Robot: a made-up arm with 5 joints.
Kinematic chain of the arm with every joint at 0, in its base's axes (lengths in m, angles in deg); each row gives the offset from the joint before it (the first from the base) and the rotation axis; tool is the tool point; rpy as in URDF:
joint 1: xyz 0.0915 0 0.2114 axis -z
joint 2: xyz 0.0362 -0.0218 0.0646 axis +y
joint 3: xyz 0.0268 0 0.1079 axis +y
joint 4: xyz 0.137 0 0.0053 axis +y
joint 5: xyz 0.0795 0.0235 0 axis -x
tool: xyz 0 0 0 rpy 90 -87.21 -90
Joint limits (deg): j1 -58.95..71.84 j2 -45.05..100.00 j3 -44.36..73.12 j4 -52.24..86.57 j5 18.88..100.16
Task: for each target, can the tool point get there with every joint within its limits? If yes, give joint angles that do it. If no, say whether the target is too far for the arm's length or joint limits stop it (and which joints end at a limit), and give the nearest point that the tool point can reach.
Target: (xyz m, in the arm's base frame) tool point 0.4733 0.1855 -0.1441
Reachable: no: too far | nearest point 0.3327 0.1172 0.0579 | short by 0.255 m
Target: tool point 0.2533 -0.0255 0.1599
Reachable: yes | joints 9.55 22.81 46.23 15.82 89.50
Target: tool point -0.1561 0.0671 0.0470
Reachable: no: joint limits stop it (at a limit: joint 2) | nearest point 0.0350 0.0153 0.1393 | short by 0.218 m
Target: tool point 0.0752 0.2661 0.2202
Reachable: no: joint limits stop it (at a limit: joint 1) | nearest point 0.2033 0.1890 0.2202 | short by 0.150 m
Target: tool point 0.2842 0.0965 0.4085
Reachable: yes | joints -26.16 -32.48 25.43 3.40 69.11
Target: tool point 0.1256 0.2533 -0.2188
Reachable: no: too far | nearest point 0.1846 0.1580 0.0191 | short by 0.263 m
